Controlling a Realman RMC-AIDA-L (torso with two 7-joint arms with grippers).
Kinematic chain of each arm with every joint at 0, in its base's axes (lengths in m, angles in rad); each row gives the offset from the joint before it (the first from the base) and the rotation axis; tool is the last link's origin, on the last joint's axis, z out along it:
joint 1: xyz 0 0 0.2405 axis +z
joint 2: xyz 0 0 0 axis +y
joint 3: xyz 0 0 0.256 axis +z
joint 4: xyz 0 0 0 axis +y
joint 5: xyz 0 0 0.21 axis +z
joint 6: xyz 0 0 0 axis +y
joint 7: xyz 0 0 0.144 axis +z
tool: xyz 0 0 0
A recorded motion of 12 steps. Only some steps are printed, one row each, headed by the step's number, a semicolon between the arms.
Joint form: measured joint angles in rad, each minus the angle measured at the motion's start. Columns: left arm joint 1, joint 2, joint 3, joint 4, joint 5, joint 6, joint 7; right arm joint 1, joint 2, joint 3, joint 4, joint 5, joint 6, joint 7.
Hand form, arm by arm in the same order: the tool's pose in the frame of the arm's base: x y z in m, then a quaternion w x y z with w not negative. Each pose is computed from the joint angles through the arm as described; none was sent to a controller.
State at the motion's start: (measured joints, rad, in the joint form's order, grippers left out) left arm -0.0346 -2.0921 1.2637 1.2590 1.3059 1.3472 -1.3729; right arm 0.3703 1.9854 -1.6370 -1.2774 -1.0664 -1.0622 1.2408
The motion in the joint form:
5: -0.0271 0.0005 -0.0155 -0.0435 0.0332 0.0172 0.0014; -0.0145 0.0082 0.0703 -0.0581 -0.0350 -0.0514 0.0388
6: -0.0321 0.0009 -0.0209 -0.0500 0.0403 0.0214 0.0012; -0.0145 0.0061 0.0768 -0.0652 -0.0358 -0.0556 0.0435
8: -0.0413 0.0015 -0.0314 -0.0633 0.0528 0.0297 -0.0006; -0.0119 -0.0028 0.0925 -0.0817 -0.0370 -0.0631 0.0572
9: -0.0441 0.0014 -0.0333 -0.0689 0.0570 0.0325 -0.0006; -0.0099 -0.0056 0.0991 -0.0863 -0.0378 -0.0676 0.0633
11: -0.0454 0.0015 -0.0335 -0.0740 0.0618 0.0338 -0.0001; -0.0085 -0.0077 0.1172 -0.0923 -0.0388 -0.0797 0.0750
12: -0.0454 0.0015 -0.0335 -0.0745 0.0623 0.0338 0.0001; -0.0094 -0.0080 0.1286 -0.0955 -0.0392 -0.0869 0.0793
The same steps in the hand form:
5: -0.2235 0.2815 0.0388 0.24691 -0.89781 -0.11800 -0.34503; 0.0833 0.3298 0.0286 0.19491 -0.89341 -0.07658 0.39745
6: -0.2245 0.2820 0.0384 0.24539 -0.89892 -0.11855 -0.34303; 0.0824 0.3297 0.0312 0.19545 -0.89265 -0.07893 0.39843
8: -0.2265 0.2828 0.0376 0.24225 -0.90062 -0.12087 -0.34000; 0.0802 0.3304 0.0385 0.19734 -0.89126 -0.08441 0.39949
9: -0.2272 0.2829 0.0368 0.24041 -0.90134 -0.12197 -0.33899; 0.0794 0.3306 0.0410 0.19718 -0.89086 -0.08607 0.40010
11: -0.2282 0.2826 0.0357 0.23875 -0.90228 -0.12340 -0.33713; 0.0789 0.3312 0.0463 0.19804 -0.88935 -0.08683 0.40287
12: -0.2284 0.2826 0.0355 0.23868 -0.90237 -0.12355 -0.33689; 0.0791 0.3314 0.0493 0.19962 -0.88819 -0.08735 0.40453

